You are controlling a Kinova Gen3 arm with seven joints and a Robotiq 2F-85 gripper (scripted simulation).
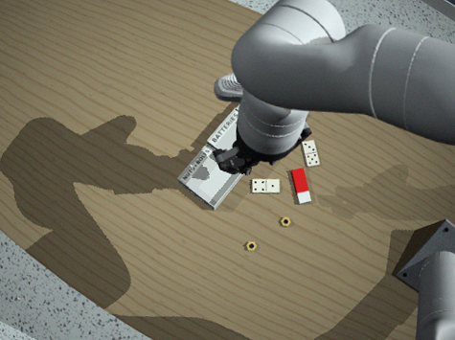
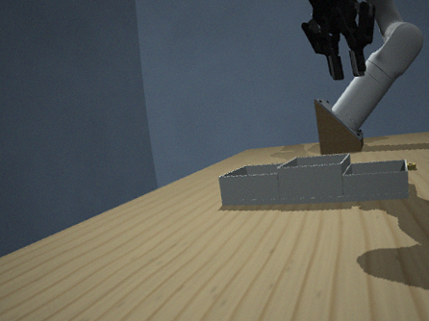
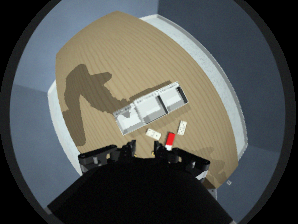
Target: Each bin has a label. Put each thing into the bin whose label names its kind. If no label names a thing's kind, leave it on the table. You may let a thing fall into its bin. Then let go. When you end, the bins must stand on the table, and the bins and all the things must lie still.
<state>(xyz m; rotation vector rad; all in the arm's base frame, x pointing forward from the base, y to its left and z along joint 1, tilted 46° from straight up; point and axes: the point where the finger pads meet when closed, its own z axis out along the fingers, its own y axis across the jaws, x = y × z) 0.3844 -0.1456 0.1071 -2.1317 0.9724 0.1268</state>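
Now: hand 16 cm above the white eraser, 9 cm past it and 3 cm to the left of it.
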